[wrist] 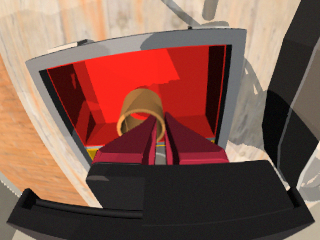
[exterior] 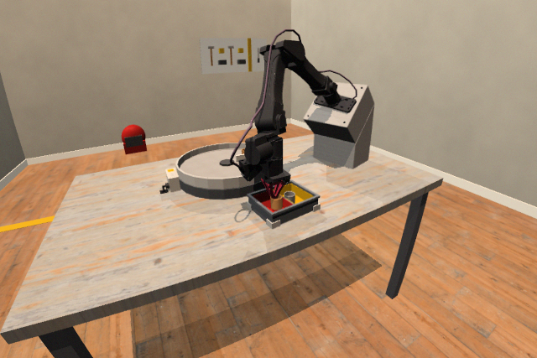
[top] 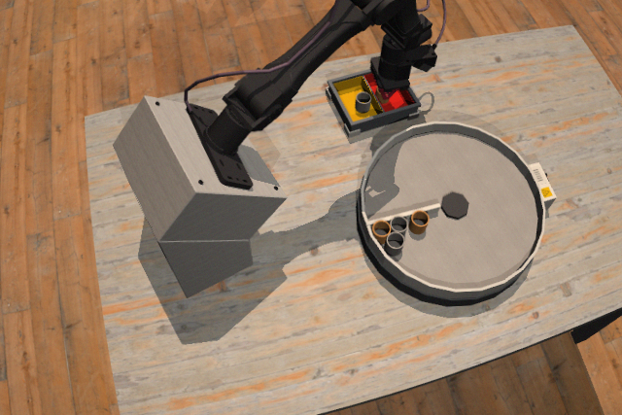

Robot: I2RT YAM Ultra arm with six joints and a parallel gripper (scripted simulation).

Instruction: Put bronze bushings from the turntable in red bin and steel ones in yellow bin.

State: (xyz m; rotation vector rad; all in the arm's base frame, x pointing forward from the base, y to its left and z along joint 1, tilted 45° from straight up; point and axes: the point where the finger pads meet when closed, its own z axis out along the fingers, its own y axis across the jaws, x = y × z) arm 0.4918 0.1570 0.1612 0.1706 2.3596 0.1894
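Now: the red bin 20 mm ahead of my hand, 20 mm to the left of it and 30 mm below it. Round my hand: turntable (10 mm ahead, 340 mm to the right, 10 mm above); two-part bin tray (30 mm behind, 20 mm to the left, 20 mm below); yellow bin (70 mm behind, 20 mm to the left, 30 mm below).
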